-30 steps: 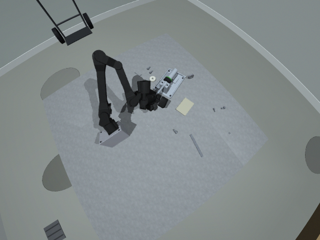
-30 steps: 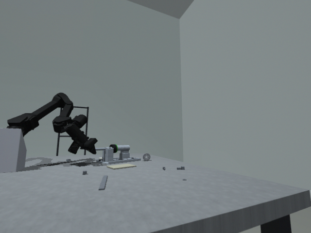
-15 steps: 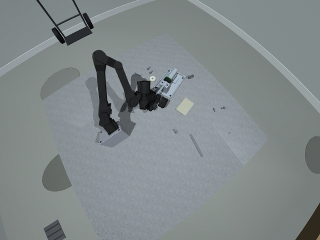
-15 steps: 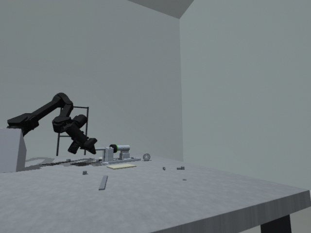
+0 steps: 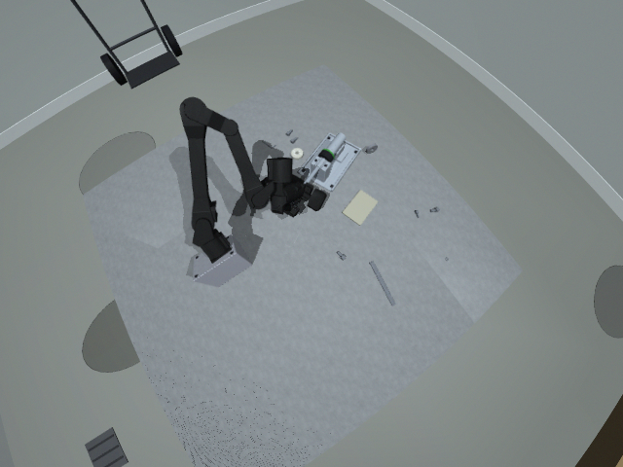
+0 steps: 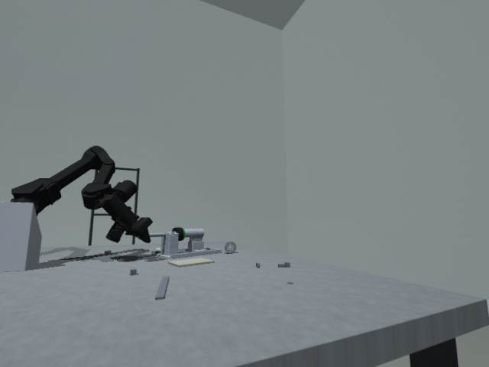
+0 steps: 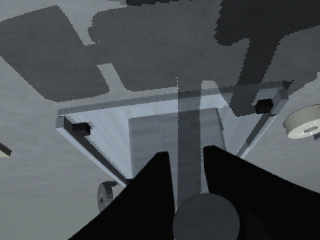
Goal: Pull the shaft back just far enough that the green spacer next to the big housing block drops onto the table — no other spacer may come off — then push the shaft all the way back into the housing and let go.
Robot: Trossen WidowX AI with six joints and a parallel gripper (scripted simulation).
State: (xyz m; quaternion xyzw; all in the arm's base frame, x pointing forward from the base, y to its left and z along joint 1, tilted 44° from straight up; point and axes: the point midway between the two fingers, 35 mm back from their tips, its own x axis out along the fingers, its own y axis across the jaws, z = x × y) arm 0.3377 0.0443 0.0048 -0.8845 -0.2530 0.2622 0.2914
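Now: gripper tip 50 mm short of the grey shaft, 20 mm to the right of it and 20 mm below it. Round my gripper tip: green spacer (120 mm ahead, 40 mm to the left, 20 mm above); then white ring (70 mm ahead, 160 mm to the left, 50 mm below); then dark spacer (100 mm ahead, 30 mm to the left, 20 mm above).
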